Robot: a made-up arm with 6 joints. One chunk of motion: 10 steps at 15 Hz.
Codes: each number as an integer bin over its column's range. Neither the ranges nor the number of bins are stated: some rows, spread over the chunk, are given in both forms.
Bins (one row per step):
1: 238 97 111 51 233 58
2: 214 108 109 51 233 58
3: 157 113 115 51 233 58
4: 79 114 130 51 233 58
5: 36 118 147 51 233 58
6: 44 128 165 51 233 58
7: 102 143 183 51 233 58
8: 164 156 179 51 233 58
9: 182 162 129 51 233 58
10: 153 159 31 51 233 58
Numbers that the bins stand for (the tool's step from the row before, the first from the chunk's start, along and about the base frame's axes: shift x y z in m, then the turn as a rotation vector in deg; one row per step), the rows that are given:
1: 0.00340 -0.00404 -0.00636 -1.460 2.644 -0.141
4: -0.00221 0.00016 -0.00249 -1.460 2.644 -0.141
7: -0.00140 0.00733 0.00832 -1.460 2.644 -0.141
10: 0.00040 0.01128 -0.02268 -1.460 2.644 -0.141
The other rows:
2: 0.00255 -0.00132 -0.00677 -1.460 2.644 -0.141
3: 0.00054 -0.00008 -0.00555 -1.460 2.644 -0.141
5: -0.00373 0.00115 0.00098 -1.460 2.644 -0.141
6: -0.00345 0.00362 0.00465 -1.460 2.644 -0.141
8: 0.00079 0.01054 0.00750 -1.460 2.644 -0.141
9: 0.00142 0.01202 -0.00269 -1.460 2.644 -0.141

